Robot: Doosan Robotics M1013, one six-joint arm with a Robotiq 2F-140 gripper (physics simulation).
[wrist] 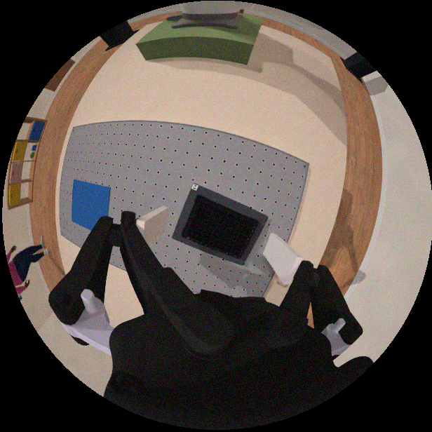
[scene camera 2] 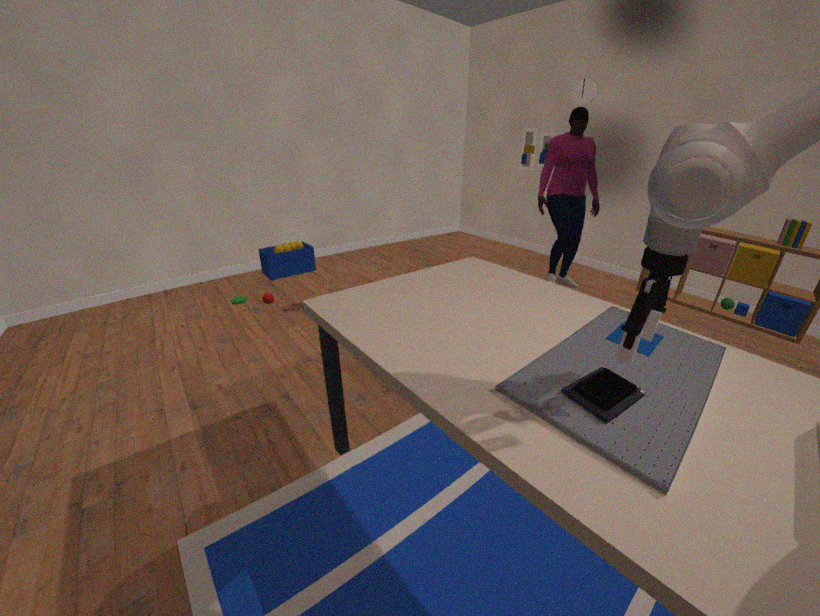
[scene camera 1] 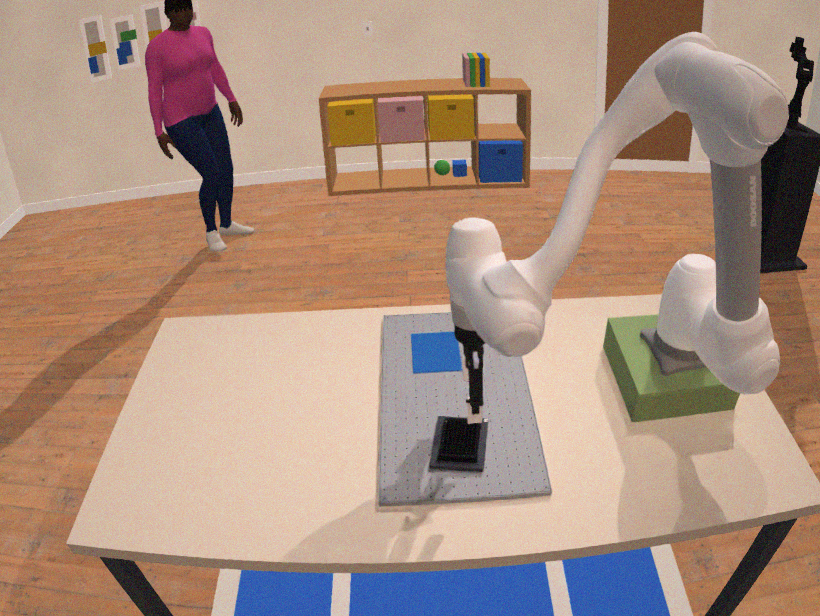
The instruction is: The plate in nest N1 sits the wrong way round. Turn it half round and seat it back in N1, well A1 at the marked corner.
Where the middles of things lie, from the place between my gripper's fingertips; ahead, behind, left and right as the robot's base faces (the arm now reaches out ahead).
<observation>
Right now the black well plate (scene camera 1: 460, 440) is 11 cm below my hand, 3 cm ahead of it and 1 cm to the left of it. From my hand the other things lie so: blue rectangle (scene camera 1: 431, 352): 34 cm to the right, 13 cm below, 4 cm ahead; dark grey nest (wrist: 212, 195): 12 cm below, 3 cm ahead, 1 cm to the left.
</observation>
